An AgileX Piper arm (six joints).
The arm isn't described. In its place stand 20 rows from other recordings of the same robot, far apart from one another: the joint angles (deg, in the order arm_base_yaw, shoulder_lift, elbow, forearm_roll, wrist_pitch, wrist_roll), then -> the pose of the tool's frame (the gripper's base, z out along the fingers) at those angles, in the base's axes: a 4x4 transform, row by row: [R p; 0 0 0 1], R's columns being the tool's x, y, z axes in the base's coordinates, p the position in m.
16.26 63.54 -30.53 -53.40 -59.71 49.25 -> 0.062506 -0.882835 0.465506 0.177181; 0.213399 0.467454 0.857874 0.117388; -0.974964 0.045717 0.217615 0.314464; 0 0 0 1
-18.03 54.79 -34.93 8.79 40.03 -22.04 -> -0.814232 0.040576 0.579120 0.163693; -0.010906 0.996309 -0.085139 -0.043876; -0.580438 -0.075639 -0.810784 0.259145; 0 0 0 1
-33.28 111.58 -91.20 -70.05 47.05 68.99 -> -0.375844 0.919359 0.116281 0.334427; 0.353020 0.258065 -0.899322 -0.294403; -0.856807 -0.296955 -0.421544 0.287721; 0 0 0 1
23.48 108.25 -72.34 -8.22 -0.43 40.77 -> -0.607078 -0.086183 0.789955 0.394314; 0.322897 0.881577 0.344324 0.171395; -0.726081 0.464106 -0.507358 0.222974; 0 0 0 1
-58.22 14.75 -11.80 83.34 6.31 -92.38 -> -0.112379 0.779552 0.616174 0.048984; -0.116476 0.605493 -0.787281 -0.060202; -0.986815 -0.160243 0.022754 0.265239; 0 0 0 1
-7.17 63.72 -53.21 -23.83 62.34 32.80 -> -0.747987 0.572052 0.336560 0.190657; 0.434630 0.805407 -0.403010 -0.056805; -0.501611 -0.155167 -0.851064 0.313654; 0 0 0 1
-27.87 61.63 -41.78 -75.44 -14.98 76.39 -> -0.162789 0.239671 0.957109 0.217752; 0.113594 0.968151 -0.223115 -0.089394; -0.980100 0.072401 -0.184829 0.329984; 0 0 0 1
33.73 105.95 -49.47 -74.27 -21.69 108.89 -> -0.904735 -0.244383 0.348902 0.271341; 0.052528 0.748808 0.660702 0.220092; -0.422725 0.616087 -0.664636 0.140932; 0 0 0 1
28.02 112.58 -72.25 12.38 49.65 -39.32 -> -0.503428 -0.863985 0.009481 0.319871; -0.847354 0.495824 0.190131 0.187065; -0.168972 0.087683 -0.981713 0.152507; 0 0 0 1
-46.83 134.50 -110.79 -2.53 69.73 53.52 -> 0.164861 0.986251 -0.011417 0.320538; 0.985070 -0.165223 -0.048354 -0.347205; -0.049575 -0.003275 -0.998765 0.146841; 0 0 0 1
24.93 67.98 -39.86 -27.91 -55.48 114.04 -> -0.745228 -0.347124 0.569333 0.205205; 0.662723 -0.291186 0.689933 0.134085; -0.073710 0.891468 0.447048 0.361706; 0 0 0 1
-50.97 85.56 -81.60 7.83 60.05 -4.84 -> -0.550141 0.724187 0.415810 0.205944; 0.653526 0.683347 -0.325484 -0.236990; -0.519854 0.092681 -0.849213 0.356782; 0 0 0 1
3.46 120.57 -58.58 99.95 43.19 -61.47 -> -0.881609 0.126389 0.454743 0.372680; 0.442395 0.557034 0.702851 0.083990; -0.164475 0.820816 -0.547000 0.098428; 0 0 0 1
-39.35 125.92 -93.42 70.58 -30.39 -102.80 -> -0.702461 0.620163 0.349208 0.363911; -0.076380 0.422130 -0.903312 -0.354534; -0.707612 -0.661214 -0.249162 0.210073; 0 0 0 1
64.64 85.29 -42.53 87.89 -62.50 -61.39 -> -0.258890 0.003276 0.965901 0.185118; -0.105785 0.993883 -0.031724 0.202229; -0.960097 -0.110391 -0.256959 0.248055; 0 0 0 1
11.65 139.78 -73.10 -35.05 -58.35 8.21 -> -0.009250 -0.665974 0.745918 0.438937; -0.187076 0.733931 0.652953 0.135924; -0.982302 -0.133503 -0.131377 0.053594; 0 0 0 1
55.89 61.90 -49.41 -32.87 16.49 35.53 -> -0.252900 -0.722691 0.643241 0.144069; -0.258239 0.691156 0.674994 0.187710; -0.932392 0.004596 -0.361420 0.346509; 0 0 0 1
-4.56 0.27 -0.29 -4.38 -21.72 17.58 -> 0.447868 -0.051763 0.892600 0.046986; 0.198541 0.979156 -0.042837 -0.001167; -0.871777 0.196403 0.448810 0.247614; 0 0 0 1
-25.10 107.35 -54.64 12.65 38.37 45.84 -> -0.167599 0.977298 0.129610 0.288945; 0.983573 0.156819 0.089400 -0.121691; 0.067045 0.142465 -0.987527 0.120461; 0 0 0 1
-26.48 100.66 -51.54 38.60 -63.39 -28.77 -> 0.066727 0.877713 0.474519 0.298723; -0.179808 0.478371 -0.859552 -0.205516; -0.981436 -0.027967 0.189740 0.251858; 0 0 0 1
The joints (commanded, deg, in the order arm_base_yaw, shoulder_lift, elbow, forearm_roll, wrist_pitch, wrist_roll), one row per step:
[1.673 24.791 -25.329 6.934 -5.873 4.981]
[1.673 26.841 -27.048 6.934 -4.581 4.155]
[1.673 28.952 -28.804 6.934 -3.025 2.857]
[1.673 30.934 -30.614 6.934 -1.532 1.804]
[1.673 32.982 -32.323 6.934 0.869 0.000]
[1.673 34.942 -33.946 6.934 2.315 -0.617]
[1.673 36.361 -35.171 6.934 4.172 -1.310]
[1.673 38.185 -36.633 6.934 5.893 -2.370]
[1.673 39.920 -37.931 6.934 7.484 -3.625]
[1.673 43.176 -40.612 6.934 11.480 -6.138]
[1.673 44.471 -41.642 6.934 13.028 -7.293]
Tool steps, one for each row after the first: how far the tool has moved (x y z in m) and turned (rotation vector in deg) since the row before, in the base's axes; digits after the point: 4 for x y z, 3 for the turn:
[0.0064 0.0004 0.0045 -0.874 1.598 0.004]
[0.0068 0.0005 0.0040 -1.354 1.871 -0.011]
[0.0065 0.0005 0.0044 -1.108 1.627 0.051]
[0.0071 0.0007 0.0021 -1.899 2.669 0.137]
[0.0068 0.0005 0.0030 -0.680 1.751 0.146]
[0.0050 0.0005 0.0010 -0.767 2.011 0.215]
[0.0066 0.0005 0.0015 -1.132 2.027 0.233]
[0.0064 0.0005 0.0008 -1.321 1.961 0.267]
[0.0117 0.0011 0.0009 -2.649 4.416 0.775]
[0.0047 0.0004 0.0000 -1.196 1.738 0.385]

